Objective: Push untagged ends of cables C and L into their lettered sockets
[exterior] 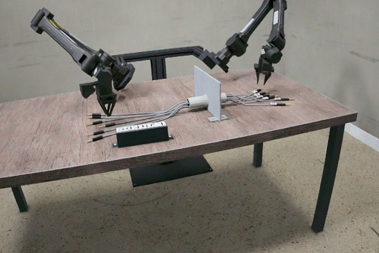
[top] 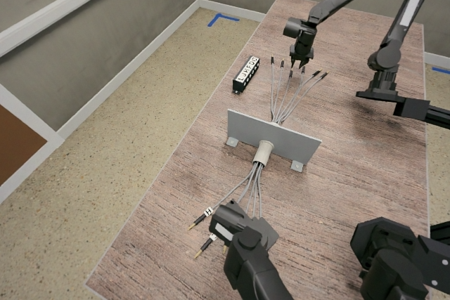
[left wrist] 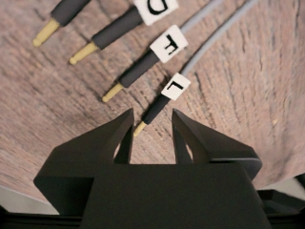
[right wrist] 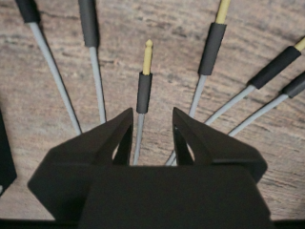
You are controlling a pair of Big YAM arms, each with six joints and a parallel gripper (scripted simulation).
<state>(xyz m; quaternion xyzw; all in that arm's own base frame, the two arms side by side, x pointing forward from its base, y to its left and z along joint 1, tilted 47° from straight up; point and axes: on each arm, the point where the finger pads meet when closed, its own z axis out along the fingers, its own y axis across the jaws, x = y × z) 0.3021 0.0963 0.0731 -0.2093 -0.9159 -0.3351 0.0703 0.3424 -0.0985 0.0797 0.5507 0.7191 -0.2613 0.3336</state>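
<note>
Right now my left hand is 50 mm above the tagged plug, 30 mm past it and 10 mm to the right of it. Round my left hand: grey upright panel (340 mm to the right, 60 mm above, 50 mm ahead); black cable plug (860 mm to the right, 90 mm behind, 50 mm below).
</note>
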